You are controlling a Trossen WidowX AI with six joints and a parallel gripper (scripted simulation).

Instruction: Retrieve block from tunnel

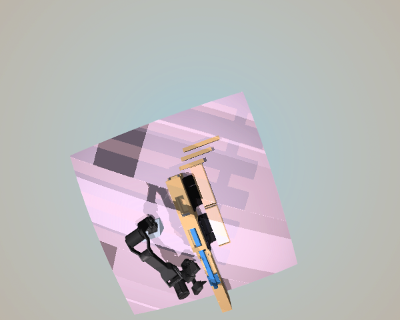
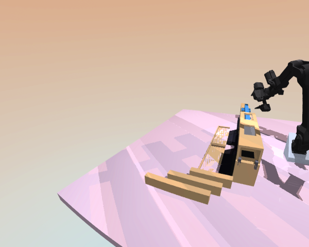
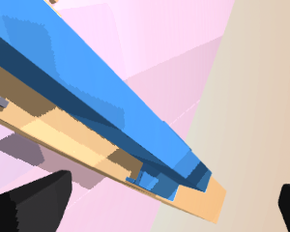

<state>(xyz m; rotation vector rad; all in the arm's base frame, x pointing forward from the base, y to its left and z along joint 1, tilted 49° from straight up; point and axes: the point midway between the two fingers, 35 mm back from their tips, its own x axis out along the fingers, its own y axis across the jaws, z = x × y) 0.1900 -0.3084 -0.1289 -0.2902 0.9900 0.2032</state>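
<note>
My gripper tip is 6 cm short of the tan covered tunnel, 10 cm to the right of it and 13 cm above it. From my gripper tip the other things lie so: small red block (4 cm ahead, 31 cm to the left, 8 cm below).
</note>
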